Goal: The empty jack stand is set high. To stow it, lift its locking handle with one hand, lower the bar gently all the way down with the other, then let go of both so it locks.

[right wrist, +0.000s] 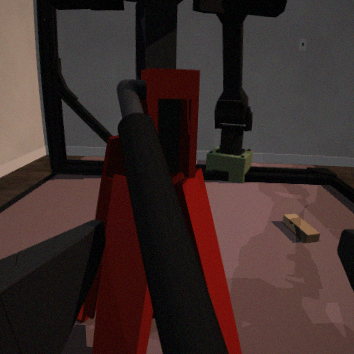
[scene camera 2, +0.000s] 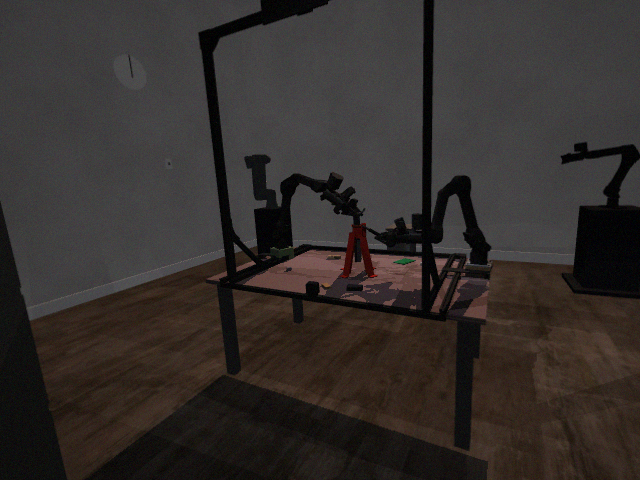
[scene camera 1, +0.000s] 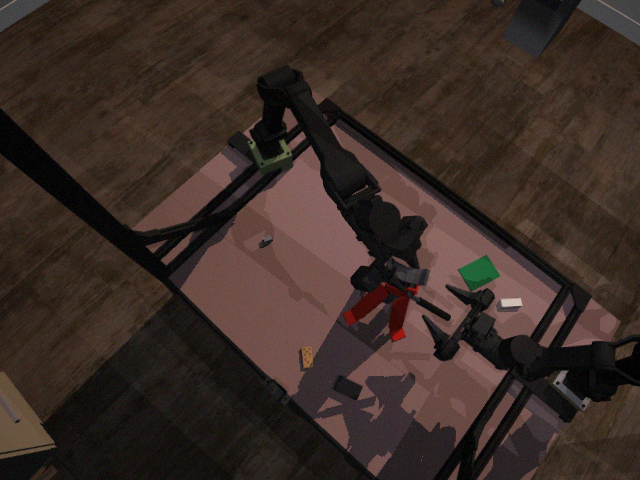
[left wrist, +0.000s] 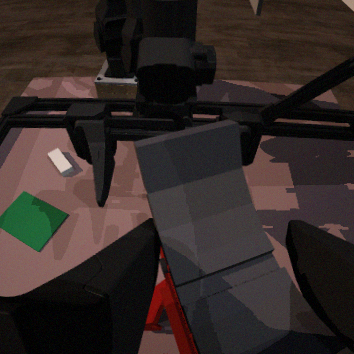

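The red jack stand stands upright on the table. Its grey bar rises out of the top and ends in a grey saddle. My left gripper is shut on the saddle from above. The black locking handle slants down and out from the stand's head. My right gripper is open, with the handle's outer part between its spread fingers, nearer one finger in the right wrist view. The bar's lower part is hidden inside the stand.
A green pad and a white block lie near the right arm. A yellow spotted block, a dark block and a small grey piece lie elsewhere. Black frame rails edge the table.
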